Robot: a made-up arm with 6 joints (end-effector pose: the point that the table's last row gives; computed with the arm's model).
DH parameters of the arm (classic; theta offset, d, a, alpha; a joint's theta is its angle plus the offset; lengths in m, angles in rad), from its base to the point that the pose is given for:
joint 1: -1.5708 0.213 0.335 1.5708
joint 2: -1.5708 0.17 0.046 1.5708
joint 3: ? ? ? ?
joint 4: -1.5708 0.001 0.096 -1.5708
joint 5: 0 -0.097 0.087 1.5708
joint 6: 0.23 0 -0.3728 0
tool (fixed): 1.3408 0.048 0 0
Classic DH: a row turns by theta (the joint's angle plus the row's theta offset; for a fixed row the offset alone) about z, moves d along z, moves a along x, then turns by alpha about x.
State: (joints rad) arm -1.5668 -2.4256 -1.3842 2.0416 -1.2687 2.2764
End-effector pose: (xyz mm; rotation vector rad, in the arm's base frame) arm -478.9 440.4 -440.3 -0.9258 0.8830 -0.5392
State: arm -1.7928 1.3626 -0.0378 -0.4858 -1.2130 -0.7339
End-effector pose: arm -624.3 -69.5 283.8 2.3682 -1.2647 0.9646
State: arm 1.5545 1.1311 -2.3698 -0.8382 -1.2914 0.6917
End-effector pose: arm 220.6 -95.7 76.0 0.4438 -2.1067 0.8377
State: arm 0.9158 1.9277 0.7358 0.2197 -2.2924 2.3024
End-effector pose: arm 98.7 -129.6 131.7 1.1930 -2.2363 1.2895
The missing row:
joint 3: -1.5708 -0.113 0.279 1.5708
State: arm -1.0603 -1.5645 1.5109 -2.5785 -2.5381 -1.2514
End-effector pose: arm -371.8 100.0 114.8 -1.8340 1.1775 0.8020
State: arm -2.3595 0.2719 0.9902 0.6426 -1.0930 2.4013
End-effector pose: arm -747.1 374.9 339.8 1.1118 0.1406 0.9899
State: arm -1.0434 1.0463 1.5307 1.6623 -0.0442 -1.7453
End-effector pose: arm -606.3 -235.6 -167.9 -0.1409 1.7764 -1.6194
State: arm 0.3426 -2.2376 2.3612 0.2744 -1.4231 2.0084
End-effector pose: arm 89.1 68.1 108.7 0.0730 0.8682 -1.3611
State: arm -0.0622 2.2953 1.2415 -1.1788 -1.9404 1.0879
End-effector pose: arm -210.6 -593.6 65.5 0.3422 -1.4830 2.0581
